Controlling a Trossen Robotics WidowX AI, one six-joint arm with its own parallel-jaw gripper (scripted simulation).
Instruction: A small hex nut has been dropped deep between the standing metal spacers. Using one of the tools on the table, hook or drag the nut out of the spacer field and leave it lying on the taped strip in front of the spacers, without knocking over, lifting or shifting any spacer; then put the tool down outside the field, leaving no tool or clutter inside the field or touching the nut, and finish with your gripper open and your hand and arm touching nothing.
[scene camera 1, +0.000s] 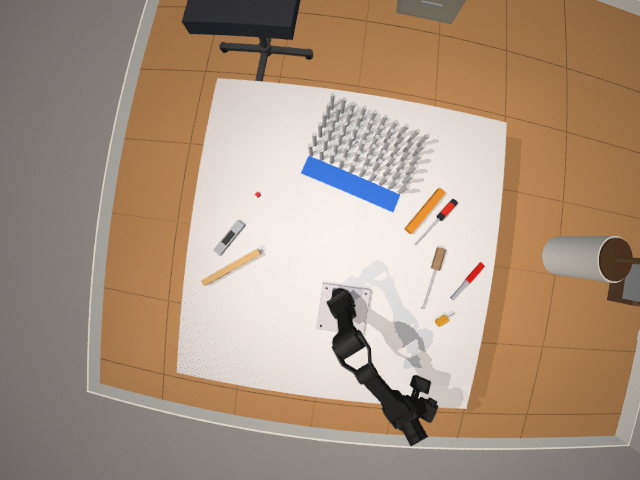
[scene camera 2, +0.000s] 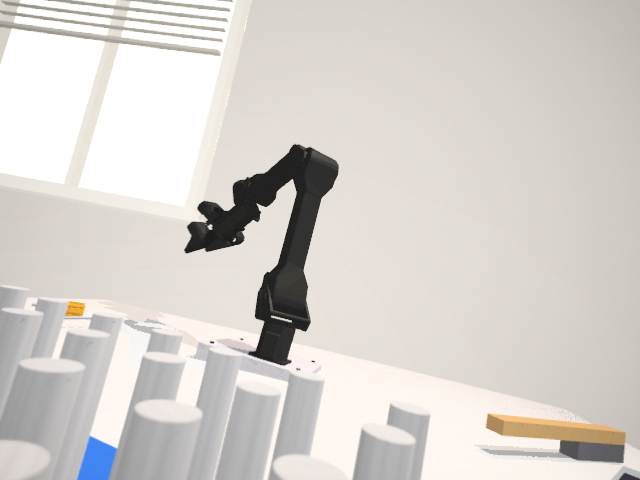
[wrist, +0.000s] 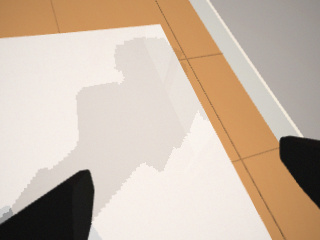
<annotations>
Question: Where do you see my gripper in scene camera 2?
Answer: At 195, 251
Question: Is my gripper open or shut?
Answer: Open.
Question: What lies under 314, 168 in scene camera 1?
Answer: A blue taped strip.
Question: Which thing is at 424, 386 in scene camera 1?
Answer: My gripper.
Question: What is my gripper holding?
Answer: Nothing.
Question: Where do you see my gripper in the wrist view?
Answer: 186, 162
</annotations>
